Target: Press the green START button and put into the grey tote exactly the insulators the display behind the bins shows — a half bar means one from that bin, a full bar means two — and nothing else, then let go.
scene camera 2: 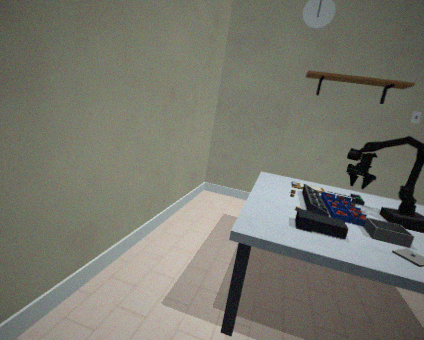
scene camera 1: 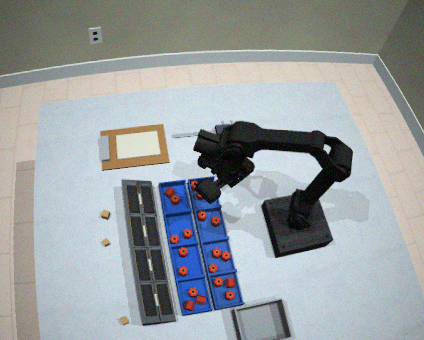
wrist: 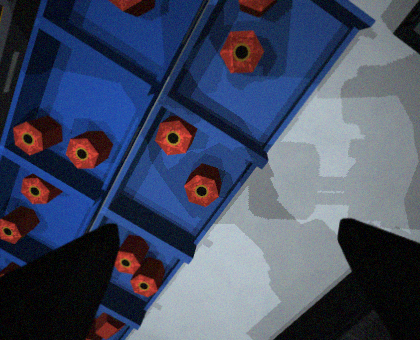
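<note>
My gripper [scene camera 1: 225, 182] [scene camera 2: 359, 185] [wrist: 229, 231] is open and empty, high above the table beside the far right bins. Two columns of blue bins [scene camera 1: 173, 223] [wrist: 102, 90] hold several red-orange insulators [scene camera 1: 202, 215] [wrist: 241, 51], some upright and some lying. The display [scene camera 1: 134, 250] [scene camera 2: 314, 199] stands behind the bins; its cells look dark, with white strips between them, and I can make out no lit bars. The START button [scene camera 2: 358, 198] shows small and green in scene camera 2; the arm hides it in scene camera 1. The grey tote [scene camera 1: 286, 320] [scene camera 2: 387, 234] shows no insulators in its visible part.
A brown clipboard [scene camera 1: 164, 145] lies near the display's far end, beside a caliper [scene camera 1: 184, 135]. Small wooden blocks [scene camera 1: 105, 214] [scene camera 1: 124, 320] lie behind the display. A long black box [scene camera 2: 320, 225] stands near the tote. A thin flat device [scene camera 2: 410, 257] lies near the table's edge.
</note>
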